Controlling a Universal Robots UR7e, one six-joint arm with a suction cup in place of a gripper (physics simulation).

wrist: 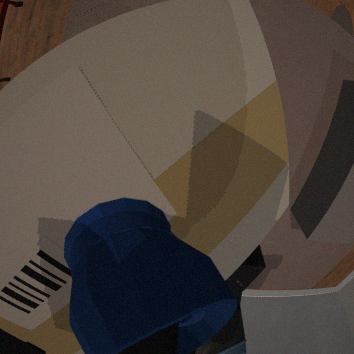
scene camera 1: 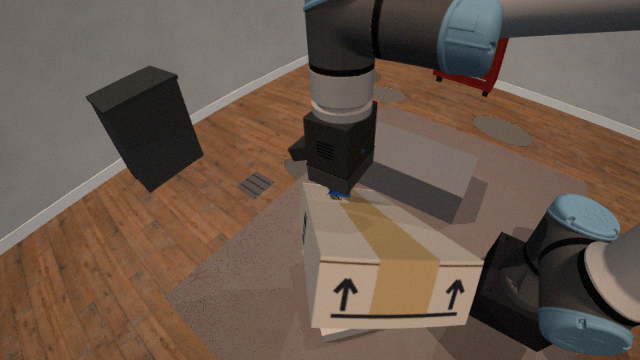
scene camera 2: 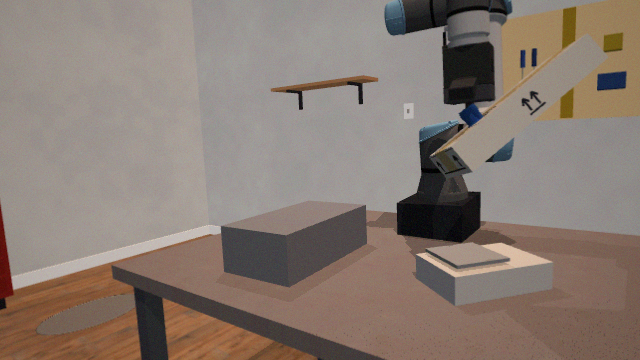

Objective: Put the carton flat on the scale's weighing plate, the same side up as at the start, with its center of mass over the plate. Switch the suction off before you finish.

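Places are measured from the arm's base along level axes (x ahead, y left, z up), in metres.
Pixels of known places: hand, tool point: [wrist: 160, 231] [scene camera 2: 470, 126]; arm's base, link origin: [scene camera 1: 531, 281] [scene camera 2: 442, 197].
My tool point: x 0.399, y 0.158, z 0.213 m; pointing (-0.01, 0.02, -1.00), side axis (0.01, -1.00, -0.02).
For each thing: its top centre in the pictures, then the offset to it from my tool point. Level surfaces: height alone.
- scale, top centre: [scene camera 2: 481, 250] [scene camera 1: 342, 279] dz -0.251, dx -0.015, dy +0.019 m
- grey block, top centre: [scene camera 2: 299, 214] [scene camera 1: 415, 153] dz -0.207, dx -0.010, dy -0.424 m
- table, surface height: dz -0.321 m
The cream carton [scene camera 1: 362, 300] [scene camera 2: 505, 122] [wrist: 150, 95] with tan tape hangs in the air, steeply tilted in the scene camera 2 view, its left end low and its right end high. Its taped, labelled top faces obliquely up. My blue suction cup [scene camera 1: 339, 193] [scene camera 2: 471, 115] [wrist: 145, 265] is on and stuck to that top, nearer the low end, and is bent over. The scale [scene camera 1: 345, 335] [scene camera 2: 505, 285] stands on the table below the carton's level, with its grey weighing plate [scene camera 2: 467, 255] uncovered. The carton hides most of the scale in the scene camera 1 view.
A grey block [scene camera 1: 425, 157] [scene camera 2: 295, 220] stands on the table [scene camera 1: 240, 300] [scene camera 2: 345, 310], left of the scale in the scene camera 2 view. My black arm base [scene camera 1: 505, 300] [scene camera 2: 435, 220] stands behind the scale there. A wooden shelf [scene camera 2: 325, 84] is on the wall.
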